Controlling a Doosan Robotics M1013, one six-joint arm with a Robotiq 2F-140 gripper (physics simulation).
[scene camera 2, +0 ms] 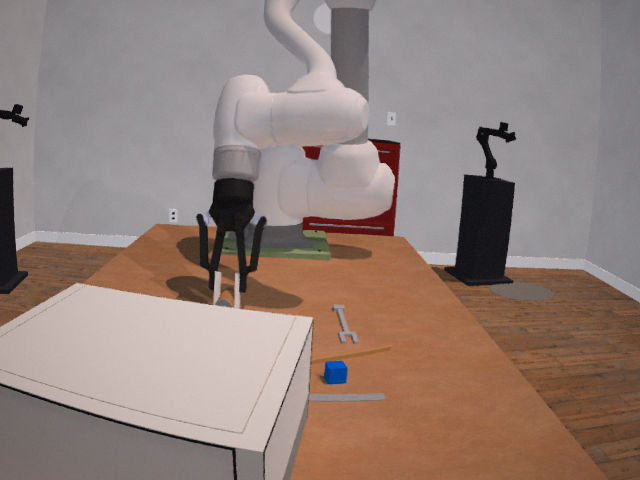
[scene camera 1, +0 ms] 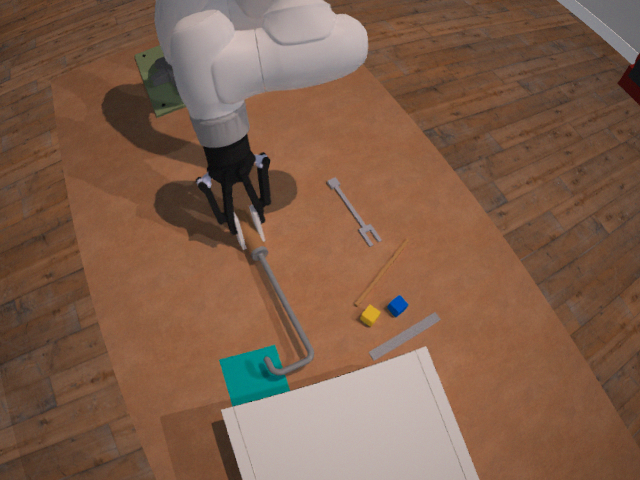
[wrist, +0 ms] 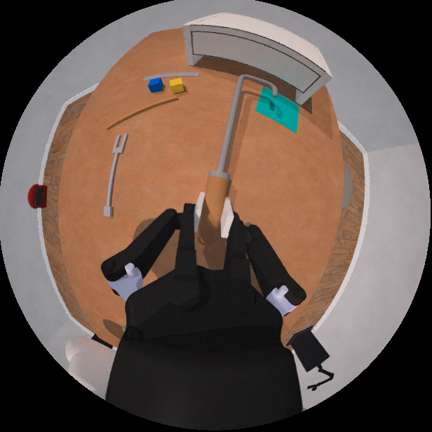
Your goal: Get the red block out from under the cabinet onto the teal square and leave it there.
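Where they show: gripper, between the fingertips: (scene camera 1: 251, 240); arm's base, origin of its link: (scene camera 2: 274, 240).
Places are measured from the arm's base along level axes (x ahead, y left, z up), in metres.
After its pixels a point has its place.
My gripper (scene camera 1: 252, 240) @[x 0.537, y -0.164, z -0.008 m] (scene camera 2: 227, 297) @[x 0.537, y -0.164, z -0.008 m] (wrist: 212, 202) is shut on the wooden handle of a hooked tool (scene camera 1: 283, 301) @[x 0.685, y -0.195, z 0.027 m] (wrist: 230, 125). The tool is raised above the table; its shadow lies apart from it. Its grey shaft reaches toward the cabinet, and its bent tip hangs over the teal square (scene camera 1: 248, 387) @[x 0.767, y -0.331, z -0.012 m] (wrist: 285, 117). The square lies flat at the front edge of the white cabinet (scene camera 1: 351, 423) @[x 0.925, y -0.252, z 0.123 m] (scene camera 2: 155, 351) @[x 0.998, y -0.260, z 0.123 m] (wrist: 250, 50). The cabinet hides the square in scene camera 2. The red block does not show in any view.
A yellow block (scene camera 1: 370, 315) @[x 0.793, y -0.087, z 0.013 m] (wrist: 176, 85) and a blue block (scene camera 1: 397, 305) @[x 0.808, y -0.036, z 0.013 m] (scene camera 2: 335, 372) @[x 0.820, y -0.036, z 0.007 m] (wrist: 155, 85) stand between a grey flat bar (scene camera 1: 405, 335) @[x 0.858, y -0.053, z -0.011 m] (scene camera 2: 351, 397) @[x 0.863, y -0.023, z -0.011 m] (wrist: 172, 76) and a thin wooden stick (scene camera 1: 382, 271) @[x 0.736, y -0.006, z -0.005 m] (scene camera 2: 356, 354) @[x 0.734, y 0.020, z -0.008 m]. A grey forked tool (scene camera 1: 350, 205) @[x 0.587, y 0.040, z -0.006 m] (scene camera 2: 343, 322) @[x 0.600, y 0.036, z -0.007 m] (wrist: 113, 175) lies beyond the stick.
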